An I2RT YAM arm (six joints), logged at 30 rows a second.
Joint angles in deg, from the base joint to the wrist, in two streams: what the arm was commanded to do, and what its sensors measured. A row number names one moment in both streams.
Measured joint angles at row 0: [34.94, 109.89, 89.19, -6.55, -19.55, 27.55]
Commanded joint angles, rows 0 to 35: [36.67, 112.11, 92.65, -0.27, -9.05, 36.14]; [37.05, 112.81, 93.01, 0.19, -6.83, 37.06]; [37.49, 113.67, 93.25, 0.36, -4.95, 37.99]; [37.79, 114.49, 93.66, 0.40, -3.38, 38.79]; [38.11, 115.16, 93.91, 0.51, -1.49, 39.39]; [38.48, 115.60, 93.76, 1.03, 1.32, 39.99]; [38.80, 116.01, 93.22, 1.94, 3.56, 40.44]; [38.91, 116.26, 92.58, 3.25, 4.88, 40.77]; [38.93, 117.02, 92.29, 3.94, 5.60, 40.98]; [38.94, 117.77, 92.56, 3.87, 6.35, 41.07]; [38.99, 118.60, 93.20, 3.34, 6.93, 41.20]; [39.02, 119.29, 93.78, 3.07, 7.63, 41.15]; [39.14, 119.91, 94.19, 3.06, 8.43, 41.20]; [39.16, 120.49, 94.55, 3.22, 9.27, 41.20]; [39.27, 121.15, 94.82, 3.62, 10.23, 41.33]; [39.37, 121.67, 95.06, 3.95, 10.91, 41.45]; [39.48, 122.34, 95.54, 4.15, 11.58, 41.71]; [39.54, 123.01, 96.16, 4.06, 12.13, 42.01]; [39.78, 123.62, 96.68, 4.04, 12.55, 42.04]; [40.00, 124.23, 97.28, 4.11, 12.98, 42.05]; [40.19, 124.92, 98.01, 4.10, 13.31, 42.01]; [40.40, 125.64, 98.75, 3.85, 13.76, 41.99]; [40.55, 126.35, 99.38, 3.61, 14.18, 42.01]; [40.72, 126.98, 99.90, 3.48, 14.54, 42.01]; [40.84, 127.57, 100.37, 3.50, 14.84, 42.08]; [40.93, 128.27, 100.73, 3.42, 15.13, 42.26]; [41.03, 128.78, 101.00, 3.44, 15.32, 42.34]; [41.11, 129.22, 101.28, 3.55, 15.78, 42.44]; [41.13, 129.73, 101.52, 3.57, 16.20, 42.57]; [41.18, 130.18, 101.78, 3.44, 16.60, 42.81]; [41.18, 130.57, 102.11, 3.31, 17.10, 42.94]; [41.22, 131.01, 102.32, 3.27, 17.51, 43.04]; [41.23, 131.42, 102.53, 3.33, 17.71, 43.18]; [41.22, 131.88, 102.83, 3.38, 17.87, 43.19]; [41.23, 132.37, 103.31, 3.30, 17.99, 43.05]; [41.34, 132.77, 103.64, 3.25, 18.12, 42.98]
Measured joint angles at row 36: [40.99, 132.00, 100.27, 2.04, 14.92, 42.09]
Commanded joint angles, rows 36 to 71: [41.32, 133.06, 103.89, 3.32, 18.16, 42.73]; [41.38, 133.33, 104.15, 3.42, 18.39, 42.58]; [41.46, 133.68, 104.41, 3.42, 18.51, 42.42]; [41.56, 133.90, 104.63, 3.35, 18.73, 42.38]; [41.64, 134.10, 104.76, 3.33, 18.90, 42.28]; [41.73, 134.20, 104.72, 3.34, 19.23, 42.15]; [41.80, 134.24, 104.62, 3.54, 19.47, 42.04]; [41.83, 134.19, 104.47, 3.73, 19.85, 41.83]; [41.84, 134.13, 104.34, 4.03, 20.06, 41.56]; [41.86, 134.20, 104.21, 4.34, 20.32, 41.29]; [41.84, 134.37, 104.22, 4.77, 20.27, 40.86]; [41.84, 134.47, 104.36, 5.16, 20.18, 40.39]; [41.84, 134.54, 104.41, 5.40, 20.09, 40.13]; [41.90, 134.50, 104.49, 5.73, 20.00, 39.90]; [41.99, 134.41, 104.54, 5.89, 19.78, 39.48]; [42.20, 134.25, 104.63, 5.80, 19.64, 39.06]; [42.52, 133.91, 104.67, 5.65, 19.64, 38.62]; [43.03, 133.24, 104.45, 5.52, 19.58, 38.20]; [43.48, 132.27, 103.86, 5.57, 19.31, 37.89]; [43.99, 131.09, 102.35, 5.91, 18.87, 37.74]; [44.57, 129.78, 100.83, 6.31, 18.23, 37.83]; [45.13, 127.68, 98.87, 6.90, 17.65, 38.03]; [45.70, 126.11, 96.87, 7.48, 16.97, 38.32]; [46.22, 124.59, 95.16, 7.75, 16.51, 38.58]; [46.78, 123.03, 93.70, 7.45, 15.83, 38.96]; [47.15, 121.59, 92.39, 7.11, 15.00, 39.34]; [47.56, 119.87, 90.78, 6.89, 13.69, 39.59]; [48.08, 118.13, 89.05, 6.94, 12.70, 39.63]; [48.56, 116.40, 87.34, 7.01, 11.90, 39.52]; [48.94, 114.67, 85.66, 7.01, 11.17, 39.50]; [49.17, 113.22, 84.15, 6.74, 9.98, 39.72]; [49.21, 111.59, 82.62, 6.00, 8.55, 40.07]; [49.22, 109.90, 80.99, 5.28, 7.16, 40.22]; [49.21, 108.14, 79.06, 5.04, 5.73, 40.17]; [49.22, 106.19, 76.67, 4.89, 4.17, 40.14]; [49.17, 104.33, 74.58, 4.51, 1.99, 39.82]
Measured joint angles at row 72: [49.63, 112.36, 79.79, 3.27, 9.50, 39.86]
